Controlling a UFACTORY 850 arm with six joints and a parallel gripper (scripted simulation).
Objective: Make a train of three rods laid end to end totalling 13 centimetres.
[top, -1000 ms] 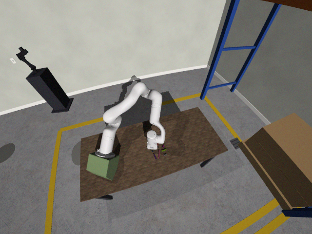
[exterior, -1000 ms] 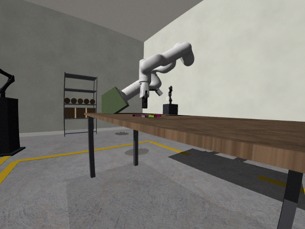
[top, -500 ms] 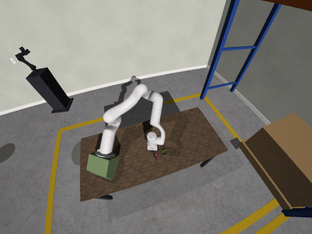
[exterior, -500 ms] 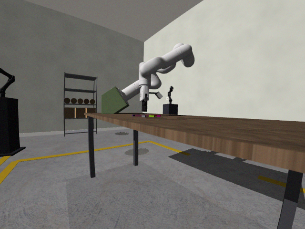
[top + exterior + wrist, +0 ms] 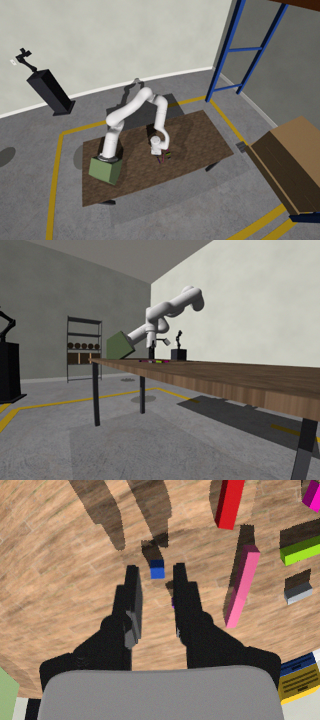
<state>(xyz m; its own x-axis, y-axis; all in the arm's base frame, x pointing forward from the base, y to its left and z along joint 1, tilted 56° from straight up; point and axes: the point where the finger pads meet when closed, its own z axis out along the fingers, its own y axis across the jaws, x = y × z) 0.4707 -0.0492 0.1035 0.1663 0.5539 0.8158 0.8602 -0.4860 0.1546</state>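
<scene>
Right now my hand is 3 cm above the blue rod. Also, from my hand: pink rod: 6 cm ahead, 4 cm to the right, 3 cm below; red rod: 6 cm to the left, 6 cm ahead, 3 cm below; purple rod: 6 cm to the right, 3 cm below, 2 cm ahead.
</scene>
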